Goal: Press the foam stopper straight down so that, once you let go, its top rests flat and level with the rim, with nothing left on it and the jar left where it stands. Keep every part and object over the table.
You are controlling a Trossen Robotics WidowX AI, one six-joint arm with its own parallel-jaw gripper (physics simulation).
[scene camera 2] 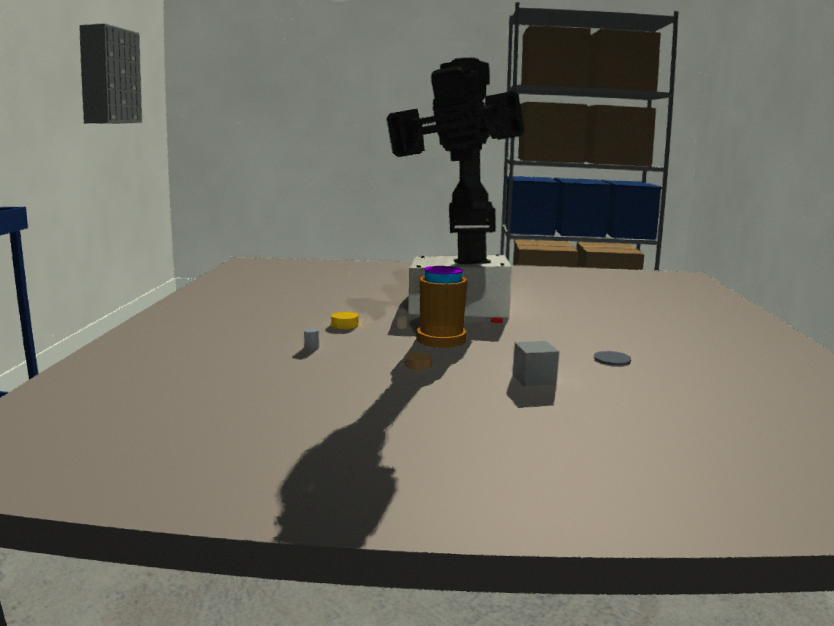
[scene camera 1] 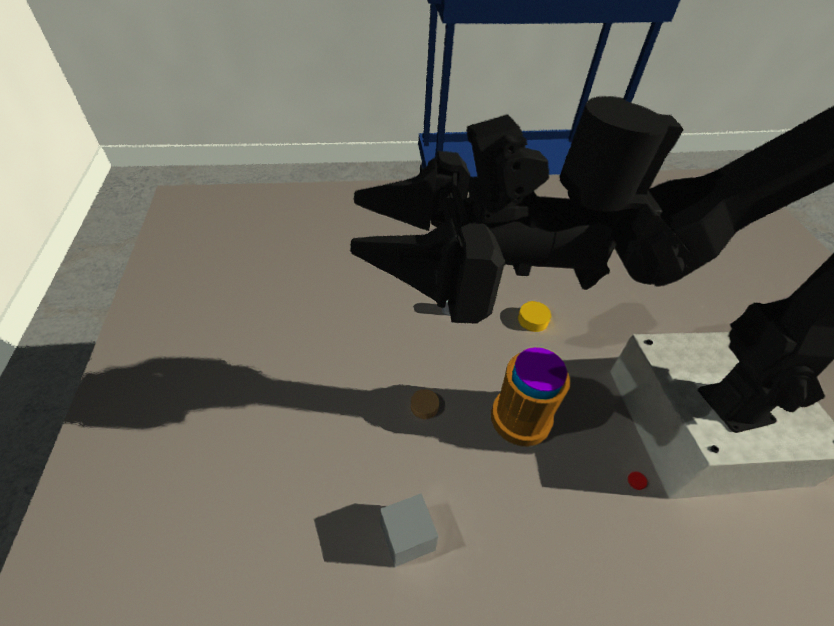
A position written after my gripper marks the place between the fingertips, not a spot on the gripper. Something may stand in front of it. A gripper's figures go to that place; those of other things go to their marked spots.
Scene:
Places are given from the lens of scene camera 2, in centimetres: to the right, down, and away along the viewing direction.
my gripper (scene camera 2: 450, 118): 4, -25, 85
orange ribbed jar (scene camera 2: 443, 289): 4, -4, 109

